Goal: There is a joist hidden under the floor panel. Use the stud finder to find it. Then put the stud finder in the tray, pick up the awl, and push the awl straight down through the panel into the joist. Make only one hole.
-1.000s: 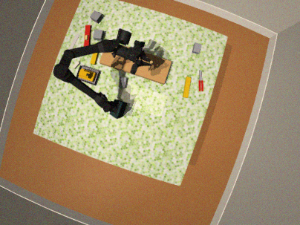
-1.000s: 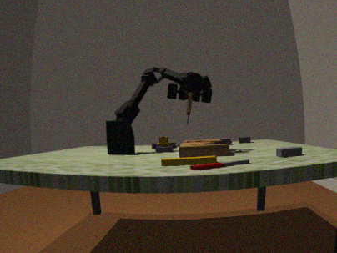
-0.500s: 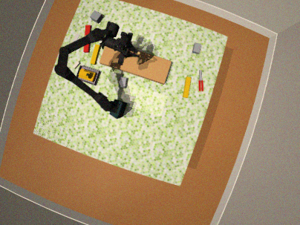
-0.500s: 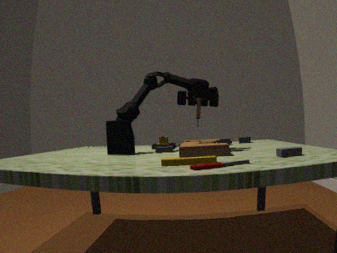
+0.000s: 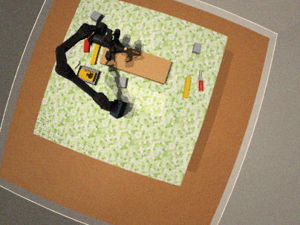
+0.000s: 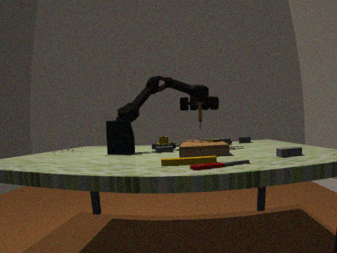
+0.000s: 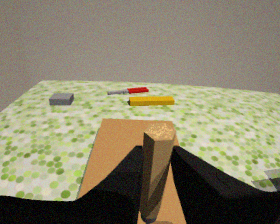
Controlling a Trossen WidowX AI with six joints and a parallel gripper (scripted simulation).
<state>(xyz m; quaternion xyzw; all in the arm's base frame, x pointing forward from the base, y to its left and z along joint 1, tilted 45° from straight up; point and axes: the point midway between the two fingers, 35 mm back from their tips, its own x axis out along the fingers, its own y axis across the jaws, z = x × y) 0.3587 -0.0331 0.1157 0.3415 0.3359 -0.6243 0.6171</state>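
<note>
The awl is 6 cm below my gripper tip. Round my gripper tip: yellow stud finder 20 cm behind, 29 cm to the left, 15 cm below; then grey tray 20 cm behind, 30 cm to the left, 19 cm below; then indicator light 20 cm behind, 27 cm to the left, 14 cm below.
</note>
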